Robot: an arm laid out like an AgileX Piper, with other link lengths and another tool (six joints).
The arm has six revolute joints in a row. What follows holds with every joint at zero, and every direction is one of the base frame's. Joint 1 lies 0.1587 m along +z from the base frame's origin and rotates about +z. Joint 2 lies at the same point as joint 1 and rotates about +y. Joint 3 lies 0.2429 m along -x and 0.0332 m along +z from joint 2 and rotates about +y. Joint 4 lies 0.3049 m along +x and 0.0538 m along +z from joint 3 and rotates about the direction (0.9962, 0, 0.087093). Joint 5 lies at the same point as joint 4 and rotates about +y. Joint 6 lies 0.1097 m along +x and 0.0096 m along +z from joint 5 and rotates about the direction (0.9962, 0, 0.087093). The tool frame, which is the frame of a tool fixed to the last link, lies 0.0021 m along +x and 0.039 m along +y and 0.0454 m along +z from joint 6; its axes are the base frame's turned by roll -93.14, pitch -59.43 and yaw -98.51 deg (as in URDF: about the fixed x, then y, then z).
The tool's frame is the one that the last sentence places.
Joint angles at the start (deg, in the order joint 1, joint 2, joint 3, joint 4, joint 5, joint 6):
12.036 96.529 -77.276 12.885 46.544 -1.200
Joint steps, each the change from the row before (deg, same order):
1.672 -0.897 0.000 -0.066 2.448 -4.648
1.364 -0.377 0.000 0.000 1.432 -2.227
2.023 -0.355 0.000 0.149 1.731 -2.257
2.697 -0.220 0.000 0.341 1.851 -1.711
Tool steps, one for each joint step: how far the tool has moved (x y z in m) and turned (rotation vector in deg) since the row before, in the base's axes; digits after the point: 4 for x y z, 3 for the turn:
-0.0135 0.0157 0.0025 -2.274 0.222 6.220
-0.0088 0.0113 0.0004 -1.082 0.385 3.614
-0.0118 0.0158 0.0000 -0.995 0.691 4.353
-0.0144 0.0197 -0.0008 -0.678 1.114 4.557

